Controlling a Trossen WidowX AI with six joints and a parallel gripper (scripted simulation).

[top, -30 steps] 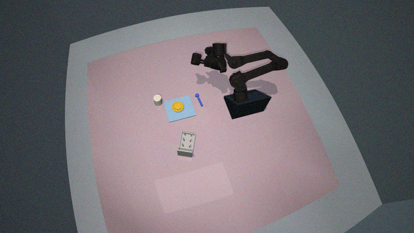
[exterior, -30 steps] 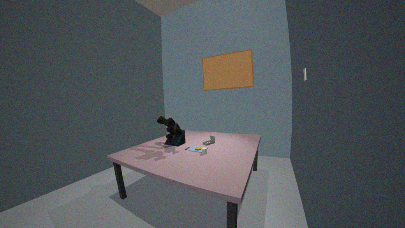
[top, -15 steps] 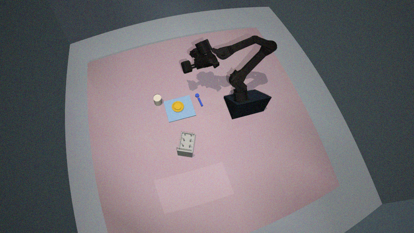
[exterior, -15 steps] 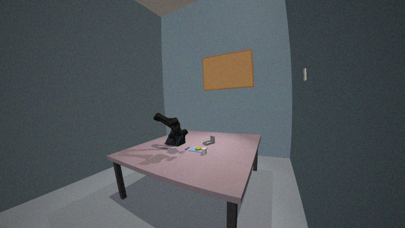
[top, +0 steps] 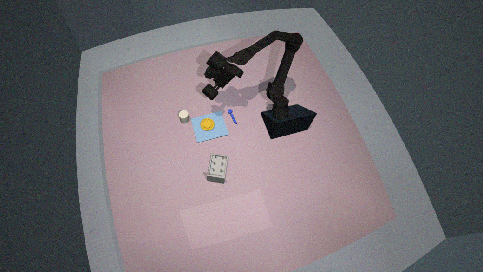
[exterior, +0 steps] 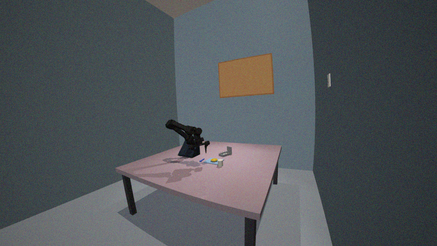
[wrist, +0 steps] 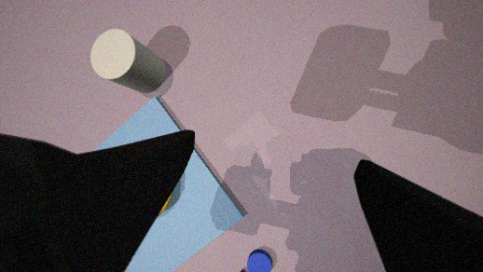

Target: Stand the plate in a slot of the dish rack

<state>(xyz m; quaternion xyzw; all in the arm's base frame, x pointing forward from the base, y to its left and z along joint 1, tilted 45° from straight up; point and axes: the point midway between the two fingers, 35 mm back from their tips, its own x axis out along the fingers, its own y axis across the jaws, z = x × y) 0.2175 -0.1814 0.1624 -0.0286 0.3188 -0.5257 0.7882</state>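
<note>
The yellow plate lies 70 mm ahead of my gripper tip, 120 mm to the left of it and 90 mm below it. The rest, counted from my gripper tip: cup: 160 mm ahead, 40 mm to the left, 80 mm below; light blue sheet: 60 mm ahead, 120 mm to the left, 100 mm below; blue spoon: 60 mm behind, 110 mm to the left, 100 mm below.
</note>
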